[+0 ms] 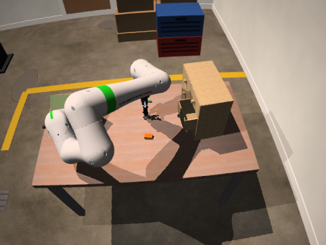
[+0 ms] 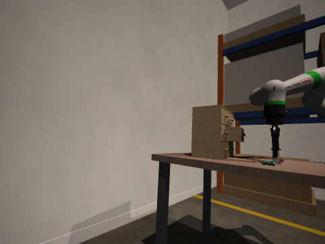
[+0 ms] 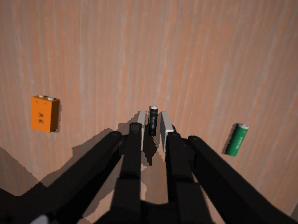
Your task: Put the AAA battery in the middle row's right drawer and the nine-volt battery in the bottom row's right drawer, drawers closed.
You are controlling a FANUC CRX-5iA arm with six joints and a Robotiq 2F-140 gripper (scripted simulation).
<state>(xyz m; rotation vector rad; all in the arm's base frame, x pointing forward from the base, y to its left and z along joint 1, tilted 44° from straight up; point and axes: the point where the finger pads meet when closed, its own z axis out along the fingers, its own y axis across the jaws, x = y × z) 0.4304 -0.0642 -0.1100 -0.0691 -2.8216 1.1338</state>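
My hand is 2 cm short of the green AAA battery, 13 cm to the right of it and 3 cm above it. Round my hand: orange nine-volt battery: 1 cm behind, 15 cm to the right, 2 cm below; dark item: 3 cm below.
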